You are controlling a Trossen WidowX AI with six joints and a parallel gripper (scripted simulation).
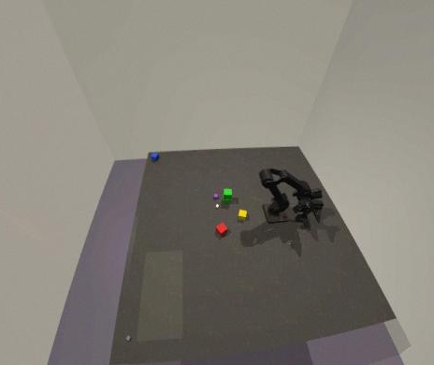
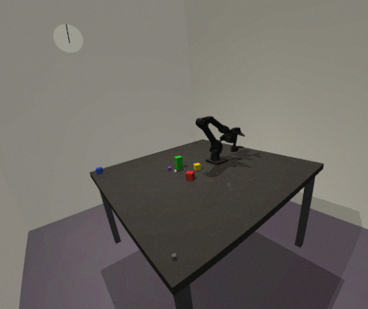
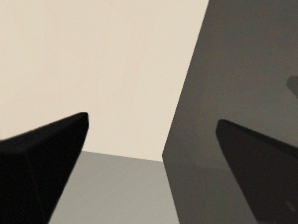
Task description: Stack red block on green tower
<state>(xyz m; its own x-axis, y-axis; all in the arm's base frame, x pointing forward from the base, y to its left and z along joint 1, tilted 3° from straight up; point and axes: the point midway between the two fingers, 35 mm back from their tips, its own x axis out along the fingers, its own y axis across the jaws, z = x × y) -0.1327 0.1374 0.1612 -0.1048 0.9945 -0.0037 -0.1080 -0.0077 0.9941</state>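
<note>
Right now the red block is 460 mm ahead of my gripper tip, 150 mm below it and 30 mm to the right of it. Round my gripper tip: small purple cube 510 mm ahead, 270 mm to the right, 160 mm below; small white cube 490 mm ahead, 200 mm to the right, 160 mm below; yellow block 340 mm ahead, 150 mm below, 140 mm to the right.
</note>
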